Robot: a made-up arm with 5 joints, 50 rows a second.
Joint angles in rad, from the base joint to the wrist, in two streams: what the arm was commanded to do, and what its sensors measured. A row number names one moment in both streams.
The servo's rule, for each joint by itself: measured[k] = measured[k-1] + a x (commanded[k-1-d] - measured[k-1]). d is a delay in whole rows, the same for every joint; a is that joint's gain. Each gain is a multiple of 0.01, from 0.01 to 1. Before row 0 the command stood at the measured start. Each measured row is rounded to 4 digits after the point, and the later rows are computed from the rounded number. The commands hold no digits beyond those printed.
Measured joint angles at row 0:
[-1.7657 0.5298 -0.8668 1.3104 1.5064]
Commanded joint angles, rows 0 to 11:
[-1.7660 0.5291 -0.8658 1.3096 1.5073]
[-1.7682 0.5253 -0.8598 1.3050 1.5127]
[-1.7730 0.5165 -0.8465 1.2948 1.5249]
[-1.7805 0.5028 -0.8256 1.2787 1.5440]
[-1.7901 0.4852 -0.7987 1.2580 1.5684]
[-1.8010 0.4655 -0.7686 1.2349 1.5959]
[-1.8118 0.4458 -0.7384 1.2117 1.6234]
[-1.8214 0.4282 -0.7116 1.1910 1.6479]
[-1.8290 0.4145 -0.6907 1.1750 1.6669]
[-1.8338 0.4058 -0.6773 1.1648 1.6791]
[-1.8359 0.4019 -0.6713 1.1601 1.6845]
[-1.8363 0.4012 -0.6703 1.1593 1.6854]
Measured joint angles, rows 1 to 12:
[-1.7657 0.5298 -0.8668 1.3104 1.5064]
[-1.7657 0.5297 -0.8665 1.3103 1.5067]
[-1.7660 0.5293 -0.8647 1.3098 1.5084]
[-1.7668 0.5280 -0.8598 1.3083 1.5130]
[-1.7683 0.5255 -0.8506 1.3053 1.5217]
[-1.7707 0.5215 -0.8366 1.3006 1.5348]
[-1.7740 0.5159 -0.8182 1.2940 1.5519]
[-1.7782 0.5089 -0.7967 1.2858 1.5719]
[-1.7830 0.5008 -0.7737 1.2763 1.5932]
[-1.7881 0.4922 -0.7513 1.2662 1.6138]
[-1.7931 0.4836 -0.7313 1.2561 1.6321]
[-1.7978 0.4754 -0.7151 1.2465 1.6468]
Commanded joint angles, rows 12 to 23:
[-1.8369 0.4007 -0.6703 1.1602 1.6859]
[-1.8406 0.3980 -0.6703 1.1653 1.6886]
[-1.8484 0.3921 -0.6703 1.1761 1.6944]
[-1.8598 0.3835 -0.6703 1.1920 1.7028]
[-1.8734 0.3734 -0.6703 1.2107 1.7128]
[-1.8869 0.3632 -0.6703 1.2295 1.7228]
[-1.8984 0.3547 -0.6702 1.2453 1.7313]
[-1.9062 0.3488 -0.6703 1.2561 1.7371]
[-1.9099 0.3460 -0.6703 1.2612 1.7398]
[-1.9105 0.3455 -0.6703 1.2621 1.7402]
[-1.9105 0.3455 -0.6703 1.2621 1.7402]
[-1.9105 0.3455 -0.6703 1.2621 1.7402]
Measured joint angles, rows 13 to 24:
[-1.8020 0.4680 -0.7030 1.2378 1.6576]
[-1.8058 0.4613 -0.6942 1.2300 1.6655]
[-1.8096 0.4550 -0.6877 1.2235 1.6720]
[-1.8139 0.4487 -0.6830 1.2188 1.6783]
[-1.8189 0.4422 -0.6796 1.2161 1.6852]
[-1.8249 0.4353 -0.6771 1.2156 1.6929]
[-1.8317 0.4281 -0.6753 1.2170 1.7013]
[-1.8390 0.4208 -0.6739 1.2198 1.7097]
[-1.8464 0.4136 -0.6729 1.2234 1.7174]
[-1.8534 0.4068 -0.6722 1.2272 1.7237]
[-1.8597 0.4007 -0.6717 1.2307 1.7283]
[-1.8653 0.3952 -0.6713 1.2338 1.7316]

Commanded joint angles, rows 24 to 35:
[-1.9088 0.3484 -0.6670 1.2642 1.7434]
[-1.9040 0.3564 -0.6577 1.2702 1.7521]
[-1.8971 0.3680 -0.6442 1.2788 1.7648]
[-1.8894 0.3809 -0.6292 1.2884 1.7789]
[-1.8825 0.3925 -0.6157 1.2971 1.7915]
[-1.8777 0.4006 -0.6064 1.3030 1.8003]
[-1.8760 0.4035 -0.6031 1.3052 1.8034]
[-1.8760 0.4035 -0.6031 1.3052 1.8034]
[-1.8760 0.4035 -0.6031 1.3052 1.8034]
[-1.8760 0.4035 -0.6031 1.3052 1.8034]
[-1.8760 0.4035 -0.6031 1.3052 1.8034]
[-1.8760 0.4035 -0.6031 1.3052 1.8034]
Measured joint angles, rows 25 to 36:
[-1.8703 0.3902 -0.6710 1.2366 1.7340]
[-1.8745 0.3860 -0.6699 1.2394 1.7366]
[-1.8777 0.3830 -0.6666 1.2425 1.7409]
[-1.8798 0.3815 -0.6606 1.2461 1.7476]
[-1.8809 0.3814 -0.6521 1.2503 1.7564]
[-1.8811 0.3825 -0.6423 1.2550 1.7662]
[-1.8807 0.3843 -0.6326 1.2598 1.7757]
[-1.8802 0.3862 -0.6246 1.2643 1.7835]
[-1.8797 0.3879 -0.6188 1.2684 1.7891]
[-1.8793 0.3895 -0.6146 1.2721 1.7931]
[-1.8789 0.3909 -0.6115 1.2754 1.7960]
[-1.8786 0.3922 -0.6092 1.2784 1.7981]

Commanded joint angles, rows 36 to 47:
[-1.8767 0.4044 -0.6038 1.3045 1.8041]
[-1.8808 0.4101 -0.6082 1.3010 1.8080]
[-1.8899 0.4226 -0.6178 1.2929 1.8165]
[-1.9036 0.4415 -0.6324 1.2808 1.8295]
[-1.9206 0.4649 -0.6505 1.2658 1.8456]
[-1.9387 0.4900 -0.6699 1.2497 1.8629]
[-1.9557 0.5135 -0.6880 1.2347 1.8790]
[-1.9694 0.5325 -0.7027 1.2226 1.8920]
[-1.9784 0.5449 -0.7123 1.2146 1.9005]
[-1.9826 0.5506 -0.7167 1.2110 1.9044]
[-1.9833 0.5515 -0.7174 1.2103 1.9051]
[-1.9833 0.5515 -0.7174 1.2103 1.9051]
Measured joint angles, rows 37 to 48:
[-1.8783 0.3933 -0.6076 1.2811 1.7996]
[-1.8781 0.3944 -0.6066 1.2834 1.8009]
[-1.8784 0.3960 -0.6070 1.2852 1.8029]
[-1.8797 0.3987 -0.6099 1.2860 1.8067]
[-1.8823 0.4030 -0.6160 1.2855 1.8131]
[-1.8865 0.4092 -0.6253 1.2835 1.8222]
[-1.8922 0.4173 -0.6373 1.2801 1.8336]
[-1.8992 0.4269 -0.6510 1.2756 1.8463]
[-1.9069 0.4375 -0.6650 1.2703 1.8591]
[-1.9148 0.4482 -0.6778 1.2647 1.8707]
[-1.9223 0.4584 -0.6883 1.2593 1.8801]
[-1.9290 0.4677 -0.6962 1.2544 1.8871]

